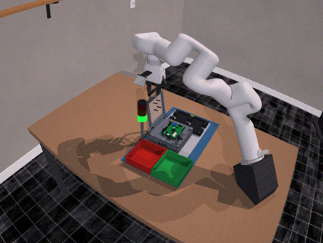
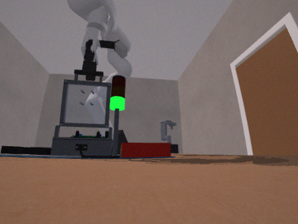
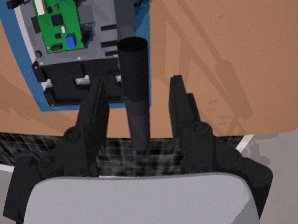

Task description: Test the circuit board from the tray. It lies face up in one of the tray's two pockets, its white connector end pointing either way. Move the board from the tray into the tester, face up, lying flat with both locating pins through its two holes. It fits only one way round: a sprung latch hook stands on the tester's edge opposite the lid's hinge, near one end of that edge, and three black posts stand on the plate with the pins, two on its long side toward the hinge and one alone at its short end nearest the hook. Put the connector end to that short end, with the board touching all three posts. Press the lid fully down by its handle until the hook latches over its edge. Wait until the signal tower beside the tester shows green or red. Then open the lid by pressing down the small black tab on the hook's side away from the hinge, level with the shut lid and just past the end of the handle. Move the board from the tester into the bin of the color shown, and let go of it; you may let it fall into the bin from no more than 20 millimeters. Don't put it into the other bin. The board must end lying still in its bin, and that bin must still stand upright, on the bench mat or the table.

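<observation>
Right now the green circuit board is 20 cm below my hand, 13 cm behind it and 3 cm to the left of it. The rest, counted from my hand: tester lid 9 cm below, 2 cm behind; black latch block 19 cm below, 18 cm behind, 10 cm to the left; tester plate 21 cm below, 12 cm behind, 3 cm to the left.
</observation>
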